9 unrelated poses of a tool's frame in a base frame.
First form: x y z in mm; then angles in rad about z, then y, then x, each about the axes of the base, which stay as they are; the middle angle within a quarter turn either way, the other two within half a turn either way.
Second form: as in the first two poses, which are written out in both.
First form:
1: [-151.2 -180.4 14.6 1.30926 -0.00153 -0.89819]
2: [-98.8 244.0 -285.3 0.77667 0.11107 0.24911]
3: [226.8 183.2 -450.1 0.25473 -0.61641 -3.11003]
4: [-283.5 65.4 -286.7 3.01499 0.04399 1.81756]
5: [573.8 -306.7 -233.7 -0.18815 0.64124 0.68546]
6: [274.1 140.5 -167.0 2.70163 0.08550 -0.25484]
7: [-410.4 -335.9 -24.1 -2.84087 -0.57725 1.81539]
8: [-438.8 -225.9 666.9 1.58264 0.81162 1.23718]
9: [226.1 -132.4 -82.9 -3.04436 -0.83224 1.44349]
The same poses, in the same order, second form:
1: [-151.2 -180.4 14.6], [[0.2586 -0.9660 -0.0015], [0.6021 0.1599 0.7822], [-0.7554 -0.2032 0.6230]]
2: [-98.8 244.0 -285.3], [[0.7089 -0.6966 0.1108], [0.6988 0.6721 -0.2450], [0.0962 0.2511 0.9632]]
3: [226.8 183.2 -450.1], [[0.7896 -0.2056 -0.5781], [-0.2342 -0.9718 0.0257], [-0.5671 0.1151 -0.8156]]
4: [-283.5 65.4 -286.7], [[-0.9910 -0.1261 0.0440], [-0.0731 0.2369 -0.9688], [0.1118 -0.9633 -0.2440]]
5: [573.8 -306.7 -233.7], [[0.7872 0.1499 0.5982], [0.2272 0.8313 -0.5073], [-0.5733 0.5352 0.6204]]
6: [274.1 140.5 -167.0], [[-0.9015 -0.4243 0.0854], [0.4316 -0.8664 0.2512], [-0.0326 0.2633 0.9642]]
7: [-410.4 -335.9 -24.1], [[-0.8004 0.2482 -0.5457], [0.5774 0.0745 -0.8130], [-0.1612 -0.9658 -0.2029]]
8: [-438.8 -225.9 666.9], [[-0.0082 -0.6883 0.7254], [0.3193 -0.6892 -0.6504], [0.9476 0.2263 0.2254]]
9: [226.1 -132.4 -82.9], [[-0.6700 0.0654 -0.7394], [0.7177 -0.1976 -0.6678], [-0.1897 -0.9781 0.0855]]
